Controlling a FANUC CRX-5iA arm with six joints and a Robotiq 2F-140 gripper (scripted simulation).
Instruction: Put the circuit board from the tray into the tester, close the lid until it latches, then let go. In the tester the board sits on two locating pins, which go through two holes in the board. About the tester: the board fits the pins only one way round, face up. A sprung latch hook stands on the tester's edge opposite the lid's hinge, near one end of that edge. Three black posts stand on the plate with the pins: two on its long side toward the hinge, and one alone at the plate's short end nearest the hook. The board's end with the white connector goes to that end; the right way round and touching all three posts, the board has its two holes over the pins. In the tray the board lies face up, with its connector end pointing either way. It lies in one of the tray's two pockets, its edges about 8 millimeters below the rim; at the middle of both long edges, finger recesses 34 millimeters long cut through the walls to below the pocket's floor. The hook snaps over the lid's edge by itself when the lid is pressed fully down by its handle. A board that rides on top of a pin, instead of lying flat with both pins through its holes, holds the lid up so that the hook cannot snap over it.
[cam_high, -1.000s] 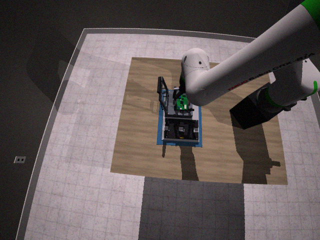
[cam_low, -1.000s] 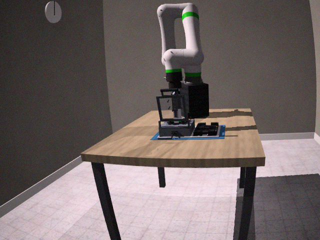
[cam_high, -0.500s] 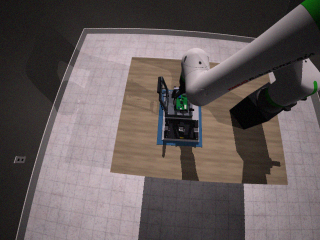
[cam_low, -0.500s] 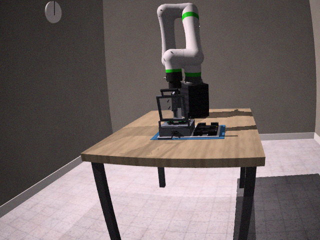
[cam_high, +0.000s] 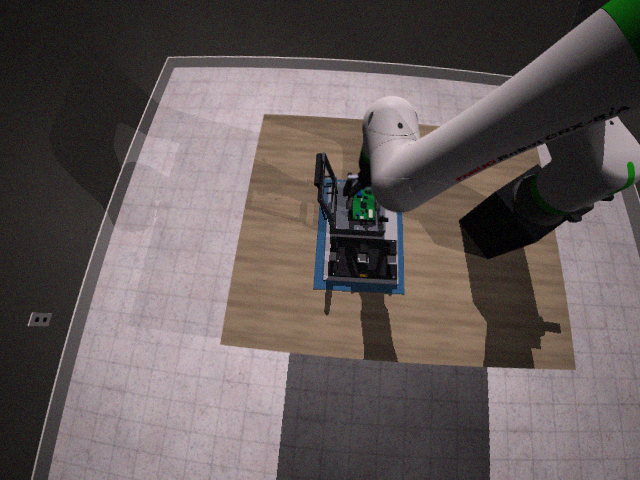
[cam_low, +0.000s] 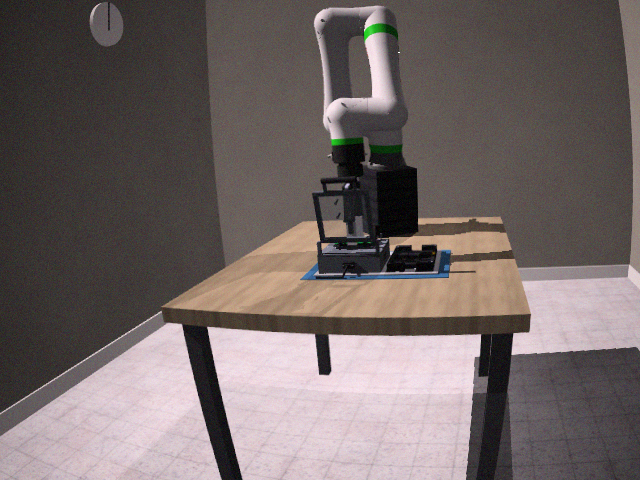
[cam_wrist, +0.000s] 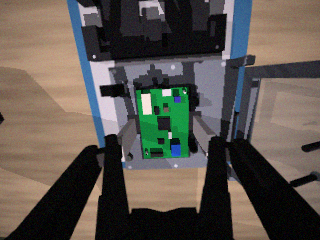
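The green circuit board lies 20 mm below my hand. The rest, counted from my hand: lid (120 mm ahead, 90 mm above); then tester (30 mm ahead, 40 mm to the left, 20 mm above).
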